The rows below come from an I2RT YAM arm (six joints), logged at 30 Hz.
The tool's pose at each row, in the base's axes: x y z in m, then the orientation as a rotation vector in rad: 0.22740, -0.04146, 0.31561, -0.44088, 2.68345, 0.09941; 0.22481, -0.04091, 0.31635, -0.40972, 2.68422, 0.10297; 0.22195, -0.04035, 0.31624, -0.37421, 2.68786, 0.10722; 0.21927, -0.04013, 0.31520, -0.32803, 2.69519, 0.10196; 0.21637, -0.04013, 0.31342, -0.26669, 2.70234, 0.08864; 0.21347, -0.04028, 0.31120, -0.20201, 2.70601, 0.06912; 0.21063, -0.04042, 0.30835, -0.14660, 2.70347, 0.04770; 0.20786, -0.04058, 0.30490, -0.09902, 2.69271, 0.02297; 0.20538, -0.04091, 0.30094, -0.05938, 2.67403, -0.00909; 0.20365, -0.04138, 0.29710, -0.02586, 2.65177, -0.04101; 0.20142, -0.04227, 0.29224, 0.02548, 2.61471, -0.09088; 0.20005, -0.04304, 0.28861, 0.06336, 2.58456, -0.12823; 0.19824, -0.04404, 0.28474, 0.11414, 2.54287, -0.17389; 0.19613, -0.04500, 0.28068, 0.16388, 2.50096, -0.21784
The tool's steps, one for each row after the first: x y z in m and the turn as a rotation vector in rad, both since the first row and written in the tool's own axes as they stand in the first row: 0.00177, 0.00135, -0.00161, 0.00278, -0.00443, 0.02212; 0.00412, 0.00280, -0.00256, 0.00544, -0.00642, 0.04779; 0.00680, 0.00386, -0.00263, 0.01606, -0.00499, 0.07993; 0.01004, 0.00479, -0.00214, 0.03473, -0.00404, 0.12137; 0.01350, 0.00557, -0.00127, 0.05851, -0.00502, 0.16390; 0.01717, 0.00634, 0.00019, 0.08277, -0.00989, 0.19919; 0.02103, 0.00707, 0.00223, 0.10917, -0.02101, 0.22792; 0.02491, 0.00754, 0.00482, 0.14066, -0.03789, 0.24952; 0.02812, 0.00764, 0.00757, 0.17182, -0.05732, 0.26674; 0.03232, 0.00749, 0.01101, 0.22116, -0.08856, 0.29317; 0.03523, 0.00719, 0.01367, 0.25881, -0.11324, 0.31273; 0.03868, 0.00682, 0.01635, 0.30689, -0.14691, 0.34002; 0.04246, 0.00657, 0.01909, 0.35421, -0.17959, 0.36737
